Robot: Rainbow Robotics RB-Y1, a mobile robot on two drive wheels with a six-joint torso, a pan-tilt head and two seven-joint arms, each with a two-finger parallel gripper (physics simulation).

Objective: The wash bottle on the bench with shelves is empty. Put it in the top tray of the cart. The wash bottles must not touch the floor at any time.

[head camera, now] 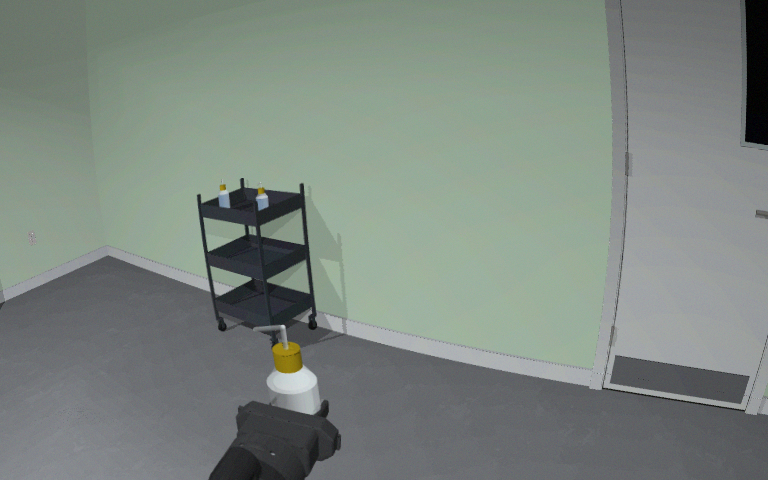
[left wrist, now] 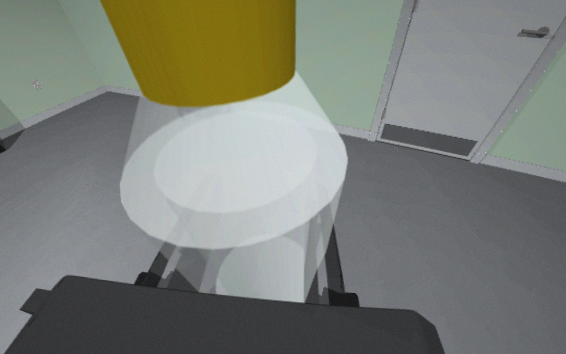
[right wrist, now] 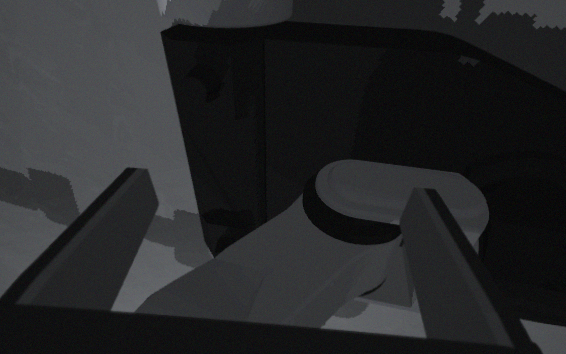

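Note:
Left gripper (head camera: pixel 304 401). Right gripper (right wrist: pixel 278 195). White wash bottle (head camera: pixel 291 385), (left wrist: pixel 233 171); out of frame in the right wrist view. Black three-tier cart (head camera: pixel 258 302).

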